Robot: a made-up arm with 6 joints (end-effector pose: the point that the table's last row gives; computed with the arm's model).
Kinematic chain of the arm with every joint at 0, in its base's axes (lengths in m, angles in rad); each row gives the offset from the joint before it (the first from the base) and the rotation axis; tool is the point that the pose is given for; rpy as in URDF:
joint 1: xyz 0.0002 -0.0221 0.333 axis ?
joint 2: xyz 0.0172 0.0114 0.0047 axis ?
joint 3: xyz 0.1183 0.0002 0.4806 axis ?
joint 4: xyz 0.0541 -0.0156 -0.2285 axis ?
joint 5: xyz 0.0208 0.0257 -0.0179 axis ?
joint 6: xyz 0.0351 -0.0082 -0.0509 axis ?
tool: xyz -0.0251 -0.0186 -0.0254 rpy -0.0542 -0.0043 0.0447
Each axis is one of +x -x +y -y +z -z.
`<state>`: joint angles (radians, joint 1 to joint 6).
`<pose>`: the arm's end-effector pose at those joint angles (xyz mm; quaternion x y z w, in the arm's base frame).
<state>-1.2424 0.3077 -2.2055 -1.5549 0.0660 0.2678</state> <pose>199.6 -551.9 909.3 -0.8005 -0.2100 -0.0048 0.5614</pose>
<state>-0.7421 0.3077 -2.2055 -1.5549 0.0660 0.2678</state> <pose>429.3 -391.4 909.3 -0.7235 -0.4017 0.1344 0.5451</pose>
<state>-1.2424 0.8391 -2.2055 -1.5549 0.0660 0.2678</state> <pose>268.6 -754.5 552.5 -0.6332 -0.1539 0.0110 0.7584</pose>
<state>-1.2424 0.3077 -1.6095 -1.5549 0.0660 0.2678</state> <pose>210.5 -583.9 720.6 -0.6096 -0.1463 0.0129 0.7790</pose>
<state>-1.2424 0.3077 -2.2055 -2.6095 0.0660 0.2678</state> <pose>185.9 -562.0 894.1 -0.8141 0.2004 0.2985 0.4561</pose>
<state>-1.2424 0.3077 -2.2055 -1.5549 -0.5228 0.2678</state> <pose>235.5 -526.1 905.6 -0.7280 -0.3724 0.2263 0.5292</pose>
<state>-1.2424 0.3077 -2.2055 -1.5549 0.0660 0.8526</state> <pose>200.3 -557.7 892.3 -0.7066 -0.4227 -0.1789 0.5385</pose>
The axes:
joint 1: +z
joint 2: +y
joint 3: +y
joint 4: -z
joint 5: +y
joint 6: -z

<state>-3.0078 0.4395 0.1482 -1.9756 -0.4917 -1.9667</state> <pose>-163.6 -142.8 480.7 -0.3520 -0.2864 0.3594 0.8154</pose>
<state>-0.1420 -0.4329 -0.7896 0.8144 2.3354 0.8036</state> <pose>127.6 -1.3 798.8 0.2013 0.5851 -0.2505 0.7445</pose>
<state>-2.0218 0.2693 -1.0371 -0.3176 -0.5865 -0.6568</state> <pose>-236.1 -534.5 653.6 -0.6278 -0.1065 -0.3492 0.6874</pose>
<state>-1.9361 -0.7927 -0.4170 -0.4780 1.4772 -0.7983</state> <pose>-47.4 -34.7 671.8 0.0618 0.2606 -0.4482 0.8529</pose>
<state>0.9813 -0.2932 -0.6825 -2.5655 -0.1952 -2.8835</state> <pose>102.8 176.8 622.1 0.3104 -0.2182 0.1060 0.9191</pose>
